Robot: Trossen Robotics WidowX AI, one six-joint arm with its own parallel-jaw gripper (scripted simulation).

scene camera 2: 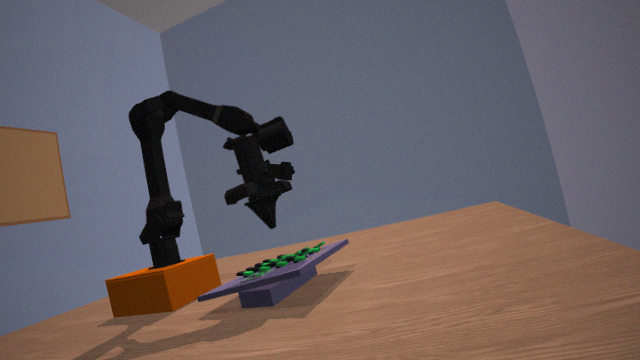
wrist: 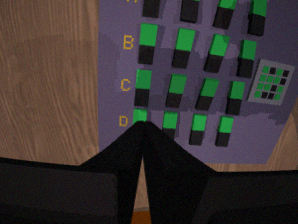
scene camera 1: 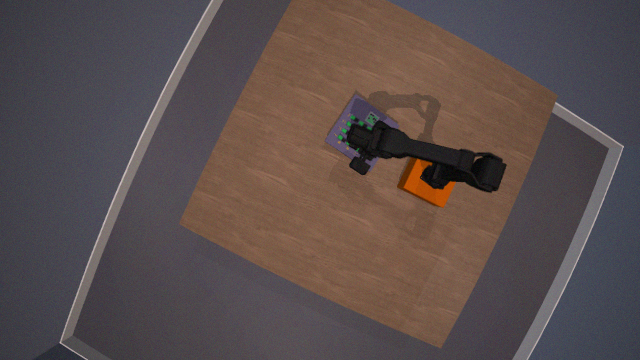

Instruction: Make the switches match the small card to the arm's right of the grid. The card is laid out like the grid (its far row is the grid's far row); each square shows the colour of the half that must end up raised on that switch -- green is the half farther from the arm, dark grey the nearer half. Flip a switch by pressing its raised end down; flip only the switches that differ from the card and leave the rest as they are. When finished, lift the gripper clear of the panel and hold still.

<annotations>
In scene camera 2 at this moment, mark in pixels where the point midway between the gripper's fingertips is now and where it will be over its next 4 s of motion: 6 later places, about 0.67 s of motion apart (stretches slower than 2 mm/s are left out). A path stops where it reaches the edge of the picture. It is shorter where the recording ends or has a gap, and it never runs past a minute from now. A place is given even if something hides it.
The gripper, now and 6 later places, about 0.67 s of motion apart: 273,228; 279,249; 280,255; 281,256; 274,242; 264,240; 271,258
</annotations>
